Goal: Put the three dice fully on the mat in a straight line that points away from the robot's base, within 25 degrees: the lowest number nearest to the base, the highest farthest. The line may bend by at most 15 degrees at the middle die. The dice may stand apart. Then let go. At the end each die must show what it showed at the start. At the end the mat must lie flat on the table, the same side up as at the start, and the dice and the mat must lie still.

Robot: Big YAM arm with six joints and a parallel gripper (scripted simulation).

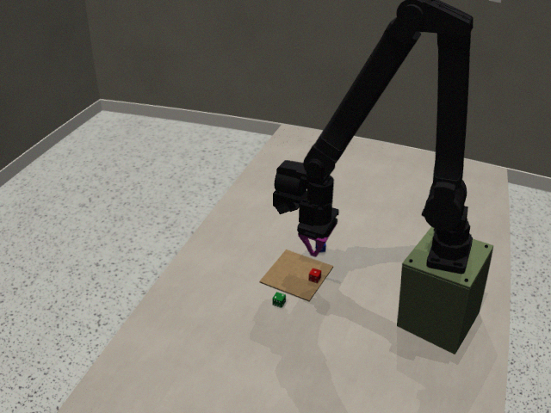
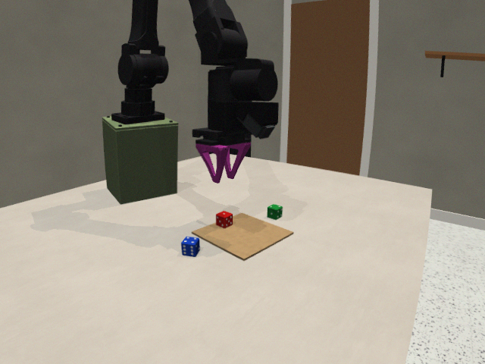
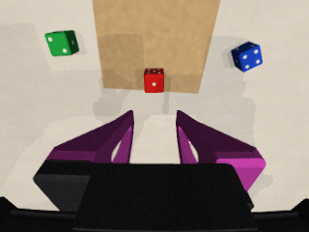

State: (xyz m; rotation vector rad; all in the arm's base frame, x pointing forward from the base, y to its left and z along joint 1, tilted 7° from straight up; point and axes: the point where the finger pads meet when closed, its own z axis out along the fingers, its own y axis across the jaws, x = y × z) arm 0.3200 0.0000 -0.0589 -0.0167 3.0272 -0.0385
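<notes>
My gripper is now 110 mm to the right of the green die, 90 mm above it and 50 mm short of it. From my hand the other things lie so: blue die: 110 mm to the right, 90 mm below, 30 mm ahead; tan mat: 100 mm below, 50 mm ahead; red die: 90 mm below.
</notes>
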